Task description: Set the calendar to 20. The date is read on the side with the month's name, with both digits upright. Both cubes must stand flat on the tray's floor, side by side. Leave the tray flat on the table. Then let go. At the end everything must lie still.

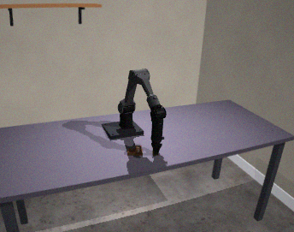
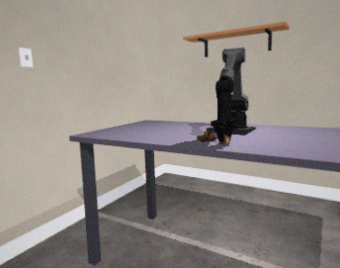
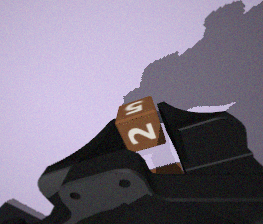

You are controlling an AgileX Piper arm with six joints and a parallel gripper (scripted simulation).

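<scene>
Right now my hand is 100 mm to the left of the brown tray, 40 mm past it and 10 mm above it.
</scene>
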